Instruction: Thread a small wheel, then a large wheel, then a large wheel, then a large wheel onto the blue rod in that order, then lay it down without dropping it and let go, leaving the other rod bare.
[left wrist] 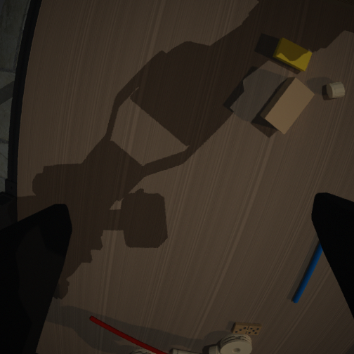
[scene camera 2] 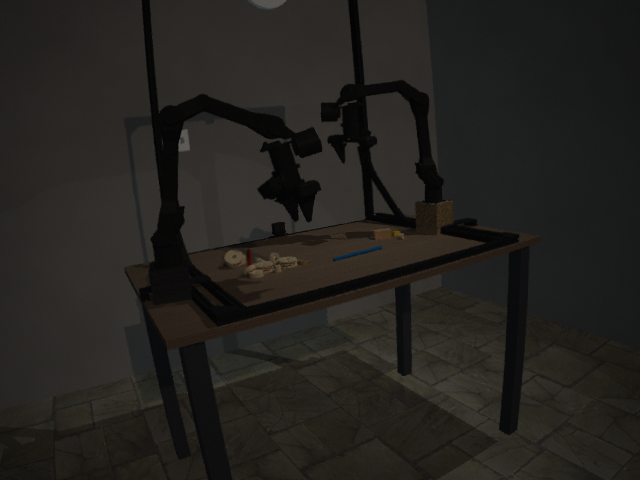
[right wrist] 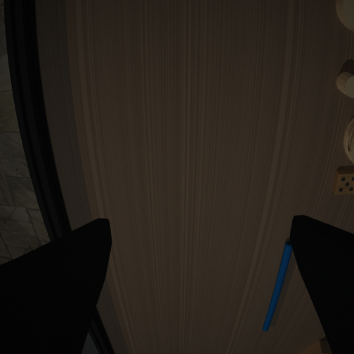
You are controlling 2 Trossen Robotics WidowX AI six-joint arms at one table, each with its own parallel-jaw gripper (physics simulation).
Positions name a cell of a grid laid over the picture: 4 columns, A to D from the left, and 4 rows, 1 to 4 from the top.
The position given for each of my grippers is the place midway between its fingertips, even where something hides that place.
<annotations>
My left gripper shows in the left wrist view (C3) and in scene camera 2 (C2); in the right wrist view it is out of frame. My right gripper shows in scene camera 2 (B2) and in the right wrist view (C3); in the left wrist view it is out of frame.
</annotations>
